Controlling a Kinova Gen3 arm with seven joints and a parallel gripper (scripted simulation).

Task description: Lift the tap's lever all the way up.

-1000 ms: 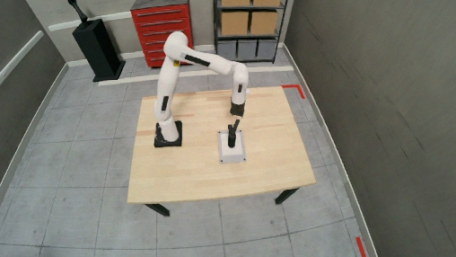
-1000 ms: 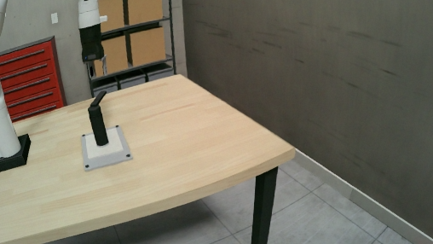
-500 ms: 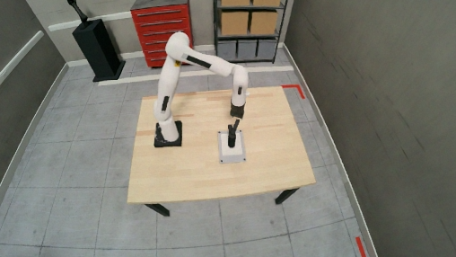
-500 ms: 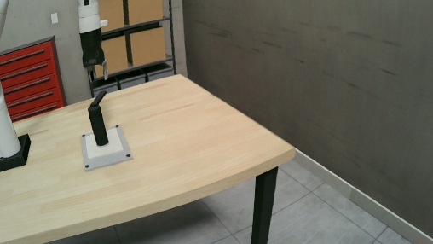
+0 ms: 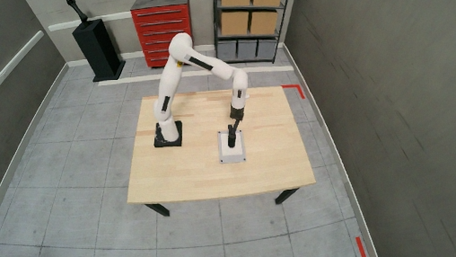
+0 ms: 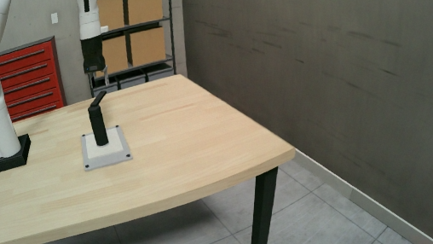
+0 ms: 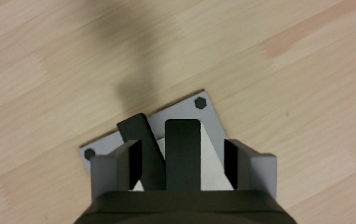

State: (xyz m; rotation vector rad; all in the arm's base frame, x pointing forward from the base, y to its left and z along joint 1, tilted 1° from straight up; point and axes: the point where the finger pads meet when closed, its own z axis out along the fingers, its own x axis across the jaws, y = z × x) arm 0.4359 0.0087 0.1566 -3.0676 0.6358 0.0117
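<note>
Now: hand 10 mm past the black lever, 30 mm to the left of it and 50 mm above it. Round my hand: tap 30 mm behind, 60 mm to the right, 90 mm below; then plate 40 mm behind, 90 mm to the right, 190 mm below.
</note>
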